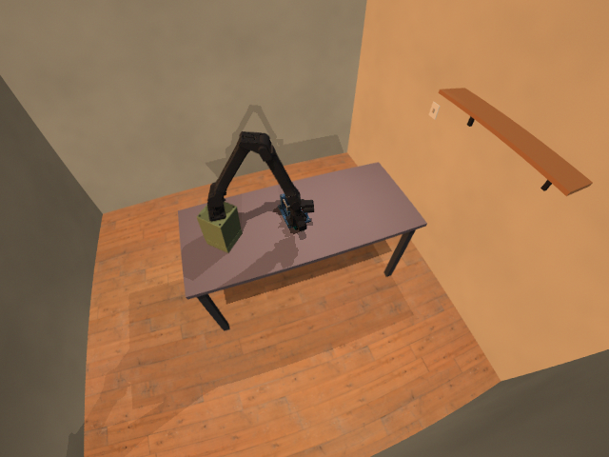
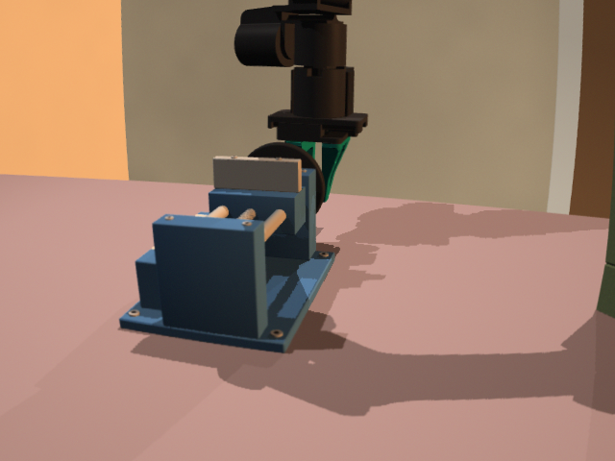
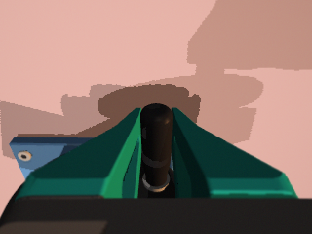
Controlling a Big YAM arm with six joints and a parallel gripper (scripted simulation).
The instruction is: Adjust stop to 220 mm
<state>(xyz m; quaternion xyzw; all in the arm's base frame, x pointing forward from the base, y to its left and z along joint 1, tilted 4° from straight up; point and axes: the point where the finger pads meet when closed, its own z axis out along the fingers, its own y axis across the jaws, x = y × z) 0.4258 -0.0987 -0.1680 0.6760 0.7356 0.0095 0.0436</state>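
My hand is 30 mm short of the grey stop plate, 120 mm to the right of it and 30 mm below it. The rest, counted from my hand: black crank handle: 10 mm to the left.
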